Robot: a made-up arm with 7 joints.
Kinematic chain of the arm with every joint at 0, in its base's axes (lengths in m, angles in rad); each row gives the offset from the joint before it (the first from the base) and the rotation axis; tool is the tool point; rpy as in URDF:
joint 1: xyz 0 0 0.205 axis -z
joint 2: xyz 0 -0.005 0.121 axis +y
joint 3: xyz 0 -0.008 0.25 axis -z
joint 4: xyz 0 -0.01 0.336 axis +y
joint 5: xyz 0 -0.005 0.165 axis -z
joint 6: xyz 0 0 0.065 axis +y
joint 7: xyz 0 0 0.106 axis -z
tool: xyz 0 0 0 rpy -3.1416 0 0
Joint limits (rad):
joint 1: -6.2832..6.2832
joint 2: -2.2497..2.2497
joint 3: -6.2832..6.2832
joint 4: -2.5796..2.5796
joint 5: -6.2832..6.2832
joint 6: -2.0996..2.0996
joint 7: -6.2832..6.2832
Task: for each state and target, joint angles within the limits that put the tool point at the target. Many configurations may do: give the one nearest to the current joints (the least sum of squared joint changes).
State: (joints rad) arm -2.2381 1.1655 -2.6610 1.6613 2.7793 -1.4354 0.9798
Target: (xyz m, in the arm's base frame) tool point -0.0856 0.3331 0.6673
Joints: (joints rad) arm -1.8126 1.2376 -2.9161 1.8125 2.6912 -1.4946 0.9798
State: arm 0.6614 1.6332 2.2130 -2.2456 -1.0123 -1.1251 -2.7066
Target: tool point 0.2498 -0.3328 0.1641
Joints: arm 1.3938 1.7410 2.4639 -2.1387 -0.9786 -1.1551 -2.7066
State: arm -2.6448 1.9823 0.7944 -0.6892 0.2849 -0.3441 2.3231
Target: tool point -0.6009 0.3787 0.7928
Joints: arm -2.4160 1.2243 0.5972 -0.7070 0.2576 -0.3056 2.3231
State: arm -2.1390 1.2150 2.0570 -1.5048 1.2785 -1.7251 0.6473
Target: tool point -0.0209 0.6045 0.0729
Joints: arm -1.4786 1.6333 2.3591 -1.3470 1.3802 -1.6974 0.6473
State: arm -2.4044 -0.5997 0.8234 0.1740 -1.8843 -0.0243 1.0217
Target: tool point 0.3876 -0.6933 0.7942
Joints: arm -2.0646 -1.0149 0.8326 -0.0442 -1.8839 -0.0061 1.0217
